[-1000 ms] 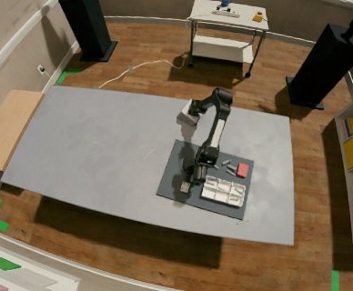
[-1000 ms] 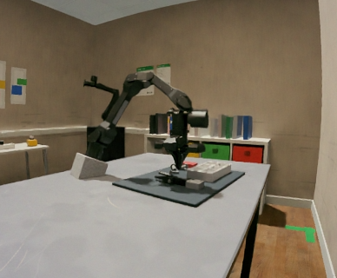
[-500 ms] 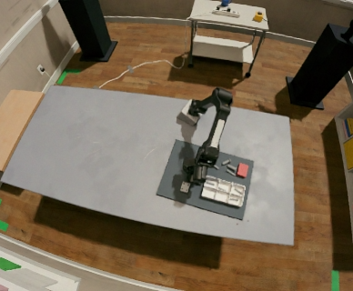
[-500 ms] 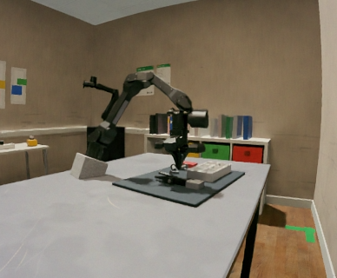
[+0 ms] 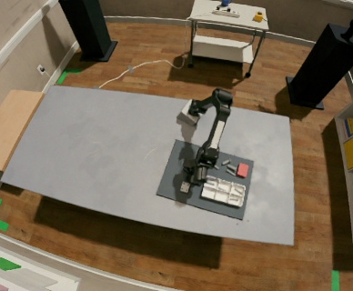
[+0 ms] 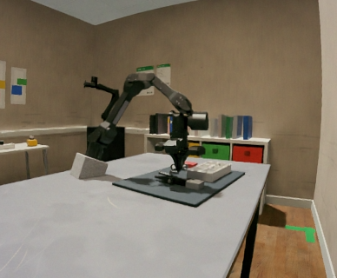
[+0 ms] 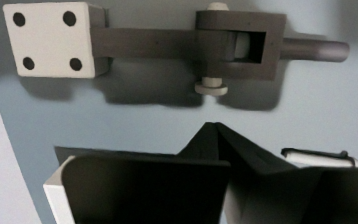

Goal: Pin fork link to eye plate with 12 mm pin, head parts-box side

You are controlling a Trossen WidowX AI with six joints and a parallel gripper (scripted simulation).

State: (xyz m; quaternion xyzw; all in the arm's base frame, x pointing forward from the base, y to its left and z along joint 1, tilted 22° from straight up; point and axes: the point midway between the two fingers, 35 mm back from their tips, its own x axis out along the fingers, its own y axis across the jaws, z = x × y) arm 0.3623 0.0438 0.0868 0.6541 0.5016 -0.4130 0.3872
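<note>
The headed pin lies 6 cm below my hand, 4 cm to the right of it and 1 cm behind it. The rest, counted from my hand: eye plate: 6 cm below, 4 cm to the right, 1 cm ahead; mat: 7 cm below, 6 cm to the left, 1 cm ahead; fork link: 6 cm below, 4 cm to the right, 3 cm behind.
</note>
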